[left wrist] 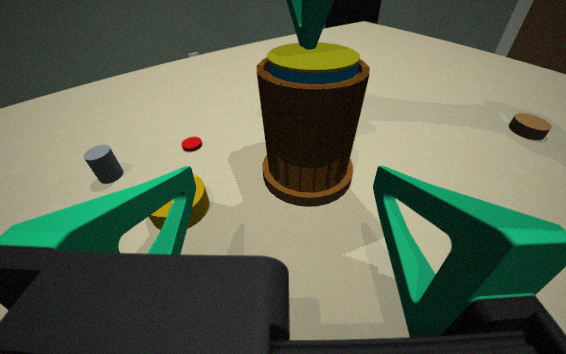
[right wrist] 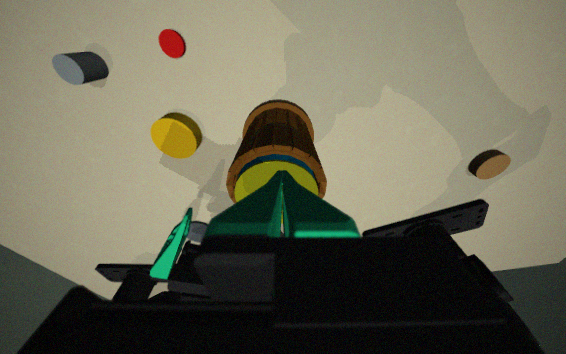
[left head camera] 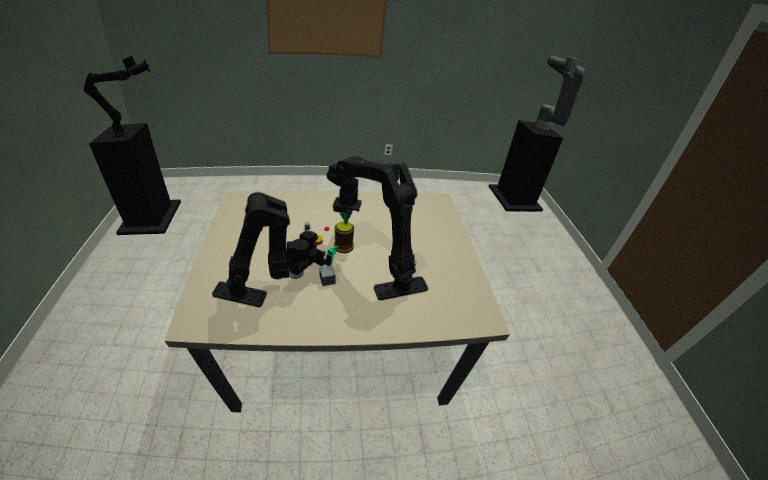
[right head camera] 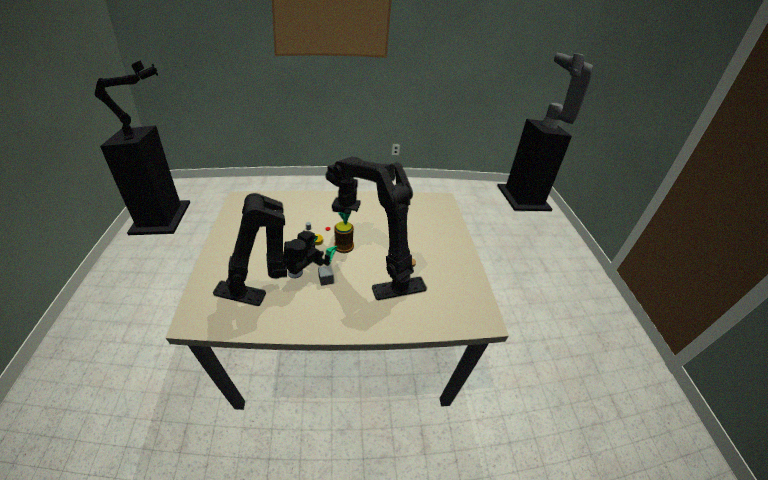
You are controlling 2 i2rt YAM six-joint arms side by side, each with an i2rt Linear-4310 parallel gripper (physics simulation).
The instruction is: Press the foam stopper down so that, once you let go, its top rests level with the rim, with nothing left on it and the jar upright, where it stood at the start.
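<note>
The brown wooden jar [left head camera: 344, 241] [right head camera: 343, 241] [left wrist: 312, 122] [right wrist: 276, 131] stands upright on the table. The foam stopper [left head camera: 344, 227] [right head camera: 343, 227] [left wrist: 300, 59] [right wrist: 250, 182], yellow on top with a blue side, sits in its mouth; its top and a band of blue stand above the rim in the left wrist view. My right gripper [left head camera: 346, 221] [right head camera: 345, 221] [left wrist: 307, 47] [right wrist: 282, 178] is shut and empty, pointing down, its tips at the stopper's top; contact is hard to tell. My left gripper [left wrist: 284, 176] is open and empty, low in front of the jar, its fingers apart.
A yellow disc [left wrist: 200, 202] [right wrist: 175, 137], a red disc [left wrist: 192, 143] [right wrist: 172, 43] and a grey cylinder [left wrist: 104, 164] [right wrist: 80, 68] lie left of the jar. A tan disc [left wrist: 530, 126] [right wrist: 491, 165] lies to the right. A grey block [left head camera: 327, 275] [right head camera: 325, 275] is near the left gripper.
</note>
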